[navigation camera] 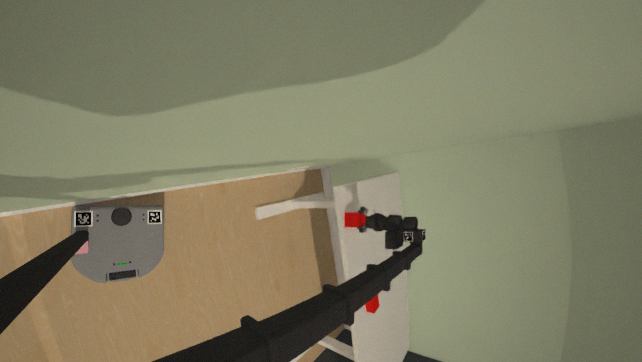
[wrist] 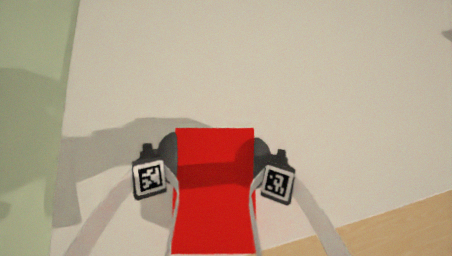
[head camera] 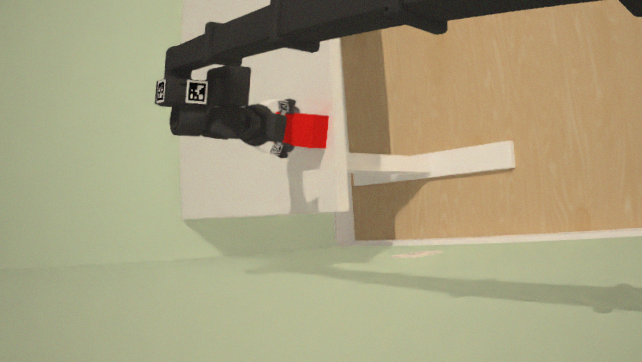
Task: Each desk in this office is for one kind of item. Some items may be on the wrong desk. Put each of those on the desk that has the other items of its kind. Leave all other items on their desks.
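Frame: origin at the robot's base, x right, y ahead, z up, level; millimetres.
Seen in the pictures: gripper, fingertip midpoint: point(navigation camera: 360, 219) point(head camera: 289, 129); robot's base at its link origin: point(navigation camera: 121, 215).
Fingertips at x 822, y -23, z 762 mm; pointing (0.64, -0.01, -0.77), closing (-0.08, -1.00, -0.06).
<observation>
Offsets run from my fingertips to a thing's top centre. Level surfaces: height alone.
A red block @(dx -27, dy +0, dz +28 mm) point(head camera: 307, 131) point(navigation camera: 354, 220) point(wrist: 215, 155) is between the two fingertips of my gripper point(head camera: 284, 129) point(navigation camera: 363, 220) point(wrist: 213, 152), which is shut on it. The gripper and block are over the white desk @(dz -41 mm) point(head camera: 240, 195) point(navigation camera: 367, 265) point(wrist: 250, 65), near its end by the wall. The block's shadow falls on the desk top. Whether the block touches the desk cannot be told. Another red block @(dx +144, dy -454, dz +4 mm) point(navigation camera: 372, 304) is on the same desk in the navigation view, farther along and partly hidden by my arm.
White desk legs point(head camera: 470, 156) point(navigation camera: 287, 207) stand over the wooden floor @(dz -761 mm) point(head camera: 550, 100) point(navigation camera: 215, 260). Green walls point(head camera: 90, 150) point(navigation camera: 480, 200) meet at the desk's corner. My arm point(head camera: 320, 22) point(navigation camera: 300, 320) crosses over the desk. The grey robot base point(navigation camera: 135, 245) is beside the wall.
</observation>
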